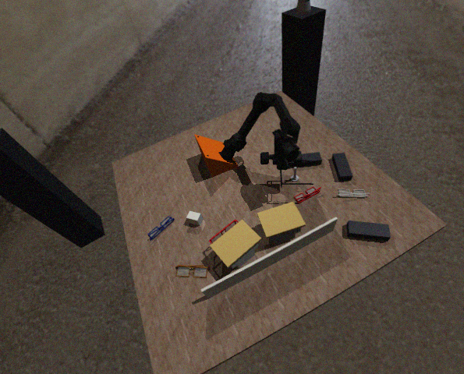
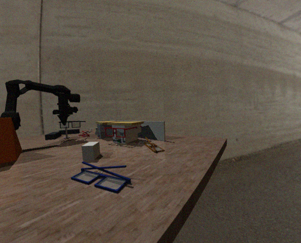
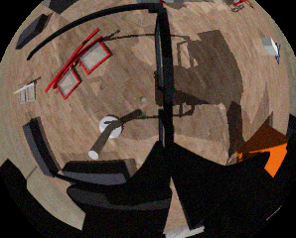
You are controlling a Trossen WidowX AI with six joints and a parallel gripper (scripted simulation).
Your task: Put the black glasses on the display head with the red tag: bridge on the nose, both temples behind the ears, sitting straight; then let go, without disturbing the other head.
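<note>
My gripper tip is 30 mm short of the stand, 70 mm to the right of it and 70 mm above it. From my gripper tip the other things lie so: white cube (60 mm behind, 470 mm to the right, 70 mm below); white panel (320 mm ahead, 290 mm to the right, 40 mm below).
</note>
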